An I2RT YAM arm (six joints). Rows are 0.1 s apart.
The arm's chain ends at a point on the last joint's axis. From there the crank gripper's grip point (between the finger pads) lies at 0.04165 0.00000 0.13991 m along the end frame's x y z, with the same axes.
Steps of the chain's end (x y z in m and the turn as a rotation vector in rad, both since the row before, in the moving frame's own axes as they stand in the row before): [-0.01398, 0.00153, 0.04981, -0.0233, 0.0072, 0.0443]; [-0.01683, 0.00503, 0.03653, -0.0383, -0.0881, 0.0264]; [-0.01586, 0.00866, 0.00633, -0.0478, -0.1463, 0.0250]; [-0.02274, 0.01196, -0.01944, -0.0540, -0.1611, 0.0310]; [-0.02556, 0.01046, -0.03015, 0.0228, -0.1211, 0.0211]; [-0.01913, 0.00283, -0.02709, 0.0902, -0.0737, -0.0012]
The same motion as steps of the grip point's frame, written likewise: [-0.01309, 0.00665, 0.04945, -0.0233, 0.0072, 0.0443]; [-0.02938, 0.01139, 0.03953, -0.0383, -0.0881, 0.0264]; [-0.03679, 0.01625, 0.01072, -0.0478, -0.1463, 0.0250]; [-0.04584, 0.02059, -0.01481, -0.0540, -0.1611, 0.0310]; [-0.04274, 0.00792, -0.02617, 0.0228, -0.1211, 0.0211]; [-0.02954, -0.00994, -0.02498, 0.0902, -0.0737, -0.0012]
